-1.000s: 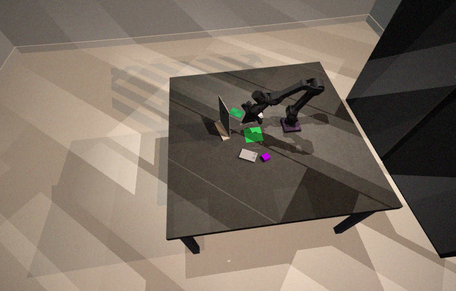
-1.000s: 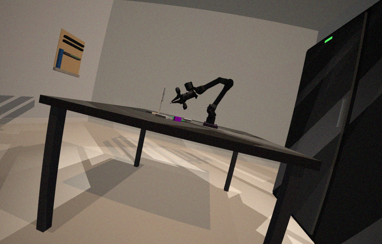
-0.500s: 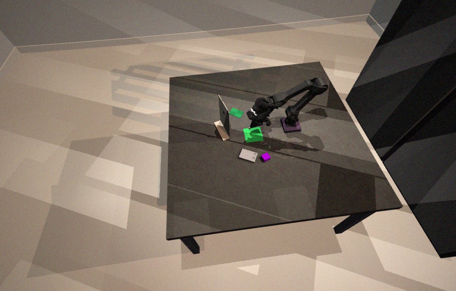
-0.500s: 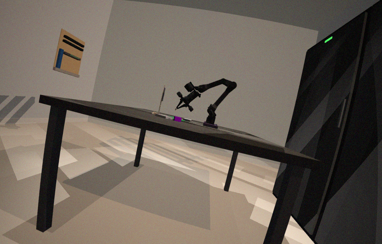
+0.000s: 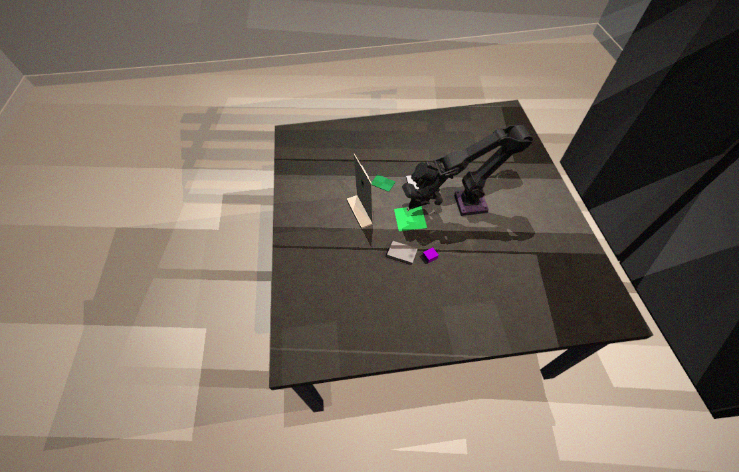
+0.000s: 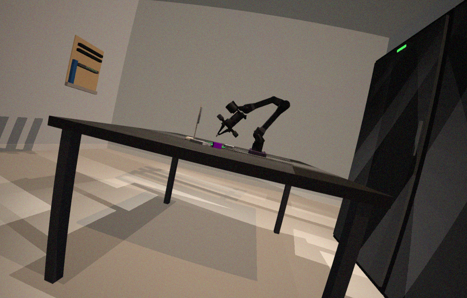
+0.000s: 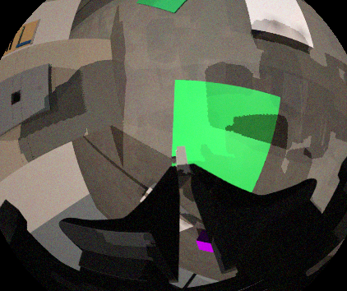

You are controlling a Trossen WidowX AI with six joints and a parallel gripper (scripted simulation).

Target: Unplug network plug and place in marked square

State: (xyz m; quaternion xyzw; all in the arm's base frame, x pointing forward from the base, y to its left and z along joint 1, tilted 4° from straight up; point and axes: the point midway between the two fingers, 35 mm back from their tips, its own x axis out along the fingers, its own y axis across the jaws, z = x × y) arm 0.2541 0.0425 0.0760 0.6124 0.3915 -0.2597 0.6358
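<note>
The green marked square lies 10 mm behind my gripper tip and 70 mm below it. Round my gripper tip: purple cube (50 mm behind, 200 mm to the left, 60 mm below); then upright panel (190 mm ahead, 70 mm to the right, 40 mm above); then network plug (right at my gripper tip).
</note>
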